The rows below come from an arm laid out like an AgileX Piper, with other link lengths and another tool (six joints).
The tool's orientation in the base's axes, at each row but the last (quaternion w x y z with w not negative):
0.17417 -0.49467 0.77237 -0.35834
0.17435 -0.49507 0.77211 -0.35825
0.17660 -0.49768 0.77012 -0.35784
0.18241 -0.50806 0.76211 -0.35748
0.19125 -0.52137 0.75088 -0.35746
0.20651 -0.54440 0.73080 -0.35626
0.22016 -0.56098 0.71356 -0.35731
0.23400 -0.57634 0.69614 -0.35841
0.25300 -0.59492 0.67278 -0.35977
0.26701 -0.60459 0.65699 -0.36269
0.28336 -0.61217 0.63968 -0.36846
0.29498 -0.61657 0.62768 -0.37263
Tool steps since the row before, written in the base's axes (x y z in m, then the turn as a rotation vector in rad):
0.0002 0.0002 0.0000 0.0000 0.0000 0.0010
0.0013 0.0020 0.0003 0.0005 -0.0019 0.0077
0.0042 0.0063 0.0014 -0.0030 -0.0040 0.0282
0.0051 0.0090 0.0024 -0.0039 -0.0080 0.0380
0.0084 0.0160 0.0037 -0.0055 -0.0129 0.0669
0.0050 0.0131 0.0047 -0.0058 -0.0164 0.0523
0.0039 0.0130 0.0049 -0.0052 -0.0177 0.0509
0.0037 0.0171 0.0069 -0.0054 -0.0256 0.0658
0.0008 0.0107 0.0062 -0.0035 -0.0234 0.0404
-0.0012 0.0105 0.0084 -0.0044 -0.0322 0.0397
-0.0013 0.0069 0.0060 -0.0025 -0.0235 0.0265
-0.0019 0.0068 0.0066 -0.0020 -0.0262 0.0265
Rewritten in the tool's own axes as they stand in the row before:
-0.0003 -0.0001 0.0000 0.0001 -0.0007 -0.0007
-0.0023 -0.0005 -0.0002 0.0021 -0.0064 -0.0042
-0.0074 -0.0021 -0.0007 0.0073 -0.0196 -0.0196
-0.0101 -0.0030 -0.0016 0.0121 -0.0271 -0.0254
-0.0176 -0.0049 -0.0023 0.0197 -0.0483 -0.0442
-0.0136 -0.0047 -0.0035 0.0218 -0.0377 -0.0337
-0.0131 -0.0047 -0.0038 0.0228 -0.0372 -0.0320
-0.0168 -0.0063 -0.0056 0.0318 -0.0492 -0.0398
-0.0101 -0.0050 -0.0051 0.0271 -0.0303 -0.0232
-0.0095 -0.0059 -0.0076 0.0359 -0.0293 -0.0221
-0.0062 -0.0043 -0.0053 0.0259 -0.0198 -0.0142
-0.0060 -0.0047 -0.0059 0.0285 -0.0199 -0.0135

